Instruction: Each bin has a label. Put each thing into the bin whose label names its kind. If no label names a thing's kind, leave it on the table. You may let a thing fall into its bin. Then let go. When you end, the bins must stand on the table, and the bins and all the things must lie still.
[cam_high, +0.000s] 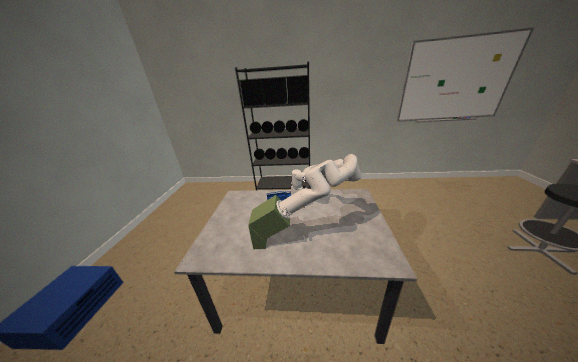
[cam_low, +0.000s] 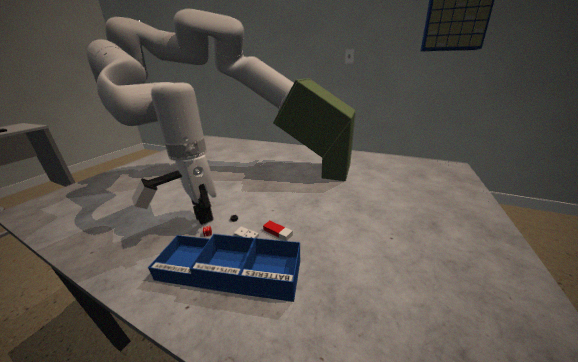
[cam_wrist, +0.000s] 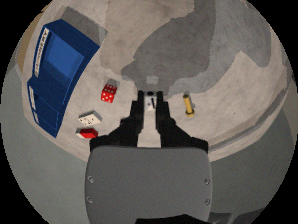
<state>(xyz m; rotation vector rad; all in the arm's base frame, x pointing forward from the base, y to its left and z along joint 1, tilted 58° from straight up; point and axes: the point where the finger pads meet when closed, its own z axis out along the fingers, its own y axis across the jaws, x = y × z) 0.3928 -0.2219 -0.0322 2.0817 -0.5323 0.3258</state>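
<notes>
The red die lies 4 cm to the left of my hand, 4 cm ahead of it and 2 cm below it. Also, from my hand: black nut: 7 cm to the left, 3 cm behind, 2 cm below; then brass bolt: 4 cm to the right, 4 cm behind, 2 cm below; then small silver piece: 1 cm below.
</notes>
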